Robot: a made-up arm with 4 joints.
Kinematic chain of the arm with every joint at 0, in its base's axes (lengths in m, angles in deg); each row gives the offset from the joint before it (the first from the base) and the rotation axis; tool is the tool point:
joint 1: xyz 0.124 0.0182 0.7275 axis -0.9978 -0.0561 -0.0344
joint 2: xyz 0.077 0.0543 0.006 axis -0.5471 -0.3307 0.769
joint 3: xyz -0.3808 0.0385 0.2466 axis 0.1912 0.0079 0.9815
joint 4: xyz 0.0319 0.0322 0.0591 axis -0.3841 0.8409 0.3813
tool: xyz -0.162 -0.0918 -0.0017
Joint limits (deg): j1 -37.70..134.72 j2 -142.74..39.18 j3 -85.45..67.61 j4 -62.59..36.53
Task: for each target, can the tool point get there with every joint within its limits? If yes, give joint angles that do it. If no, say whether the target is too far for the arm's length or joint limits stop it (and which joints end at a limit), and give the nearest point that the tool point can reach.
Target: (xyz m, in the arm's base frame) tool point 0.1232 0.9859 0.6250
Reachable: no: too far | nearest point 0.1139 0.6464 0.6606 | short by 0.342 m
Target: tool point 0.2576 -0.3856 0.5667
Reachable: no: joint limits stop it (at a limit: joint 1, joint 2, joint 3) | nearest point 0.2858 -0.4787 0.9716 | short by 0.416 m
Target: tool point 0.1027 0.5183 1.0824
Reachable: yes | joints 42.54 -78.61 -71.58 15.73
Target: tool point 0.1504 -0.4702 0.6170
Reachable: no: joint limits stop it (at a limit: joint 1, joint 2, joint 3, joint 4) | nearest point 0.2266 -0.5192 0.9634 | short by 0.358 m
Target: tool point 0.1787 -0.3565 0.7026
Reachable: no: joint limits stop it (at a limit: joint 1, joint 2, joint 3, joint 4) | nearest point 0.2266 -0.5192 0.9634 | short by 0.311 m
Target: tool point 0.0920 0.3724 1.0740
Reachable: yes | joints 40.15 -127.33 52.78 -27.10
